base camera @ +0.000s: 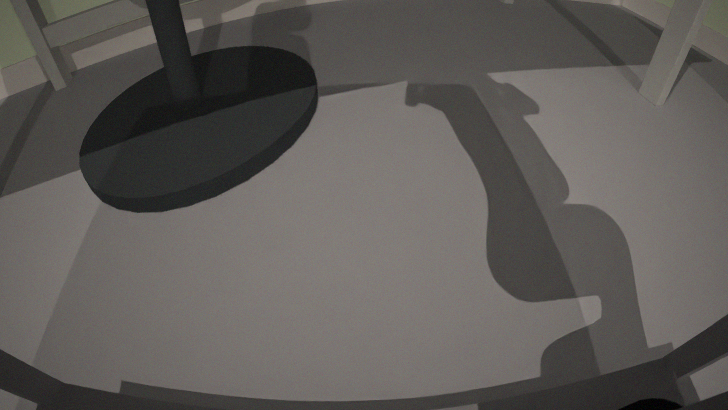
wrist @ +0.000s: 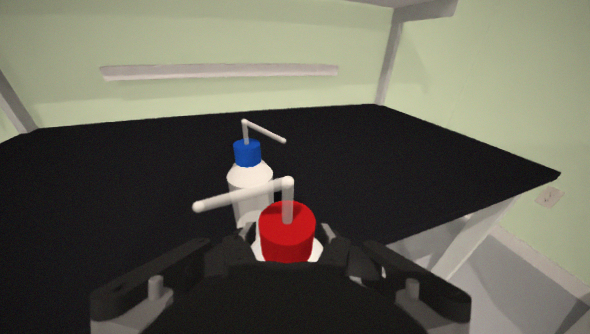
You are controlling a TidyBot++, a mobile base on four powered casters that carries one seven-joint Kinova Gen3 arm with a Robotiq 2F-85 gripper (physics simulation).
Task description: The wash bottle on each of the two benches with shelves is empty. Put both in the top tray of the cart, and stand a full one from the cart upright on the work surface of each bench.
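Frame: origin at the arm's base, x right, y up, z back, level; millimetres.
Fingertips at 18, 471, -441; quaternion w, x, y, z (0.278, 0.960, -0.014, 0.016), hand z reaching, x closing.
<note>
Pixels of each thing's top centre, then the offset from my fingertips to it, as dx, dy, dz. "pt": a spot on its surface instead. Level surfaces: height alone.
- wash bottle with a red cap, centre of its top: (wrist: 266, 174) -11, +85, +32
- second wash bottle with a blue cap, centre of its top: (wrist: 252, 120) -38, +69, -99
- black work surface, height of its surface: dy -105
- stool's round black base, centre of its top: (base camera: 189, 102) -303, -837, -213
- bench leg, a spot on its surface: (base camera: 672, 56) pt +673, -742, -267
In the wrist view my gripper (wrist: 287, 233) is shut on a wash bottle with a red cap (wrist: 287, 232), whose pale spout points left. The bottle is upright; its lower body is hidden by the gripper. A second wash bottle with a blue cap (wrist: 247, 153) stands upright on the black work surface (wrist: 140, 190) of a bench, just beyond and slightly left of the held one. Its body looks whitish and translucent, and its lower part is partly hidden. Whether the held bottle touches the surface cannot be seen. The cart does not show in these views.
A stool's round black base (base camera: 203, 162) stands on the floor at the left of the base camera view. A bench leg (base camera: 672, 56) stands at the upper right. In the wrist view a shelf post (wrist: 389, 65) rises at the back corner, and the bench's right edge lies near the green wall (wrist: 510, 75).
</note>
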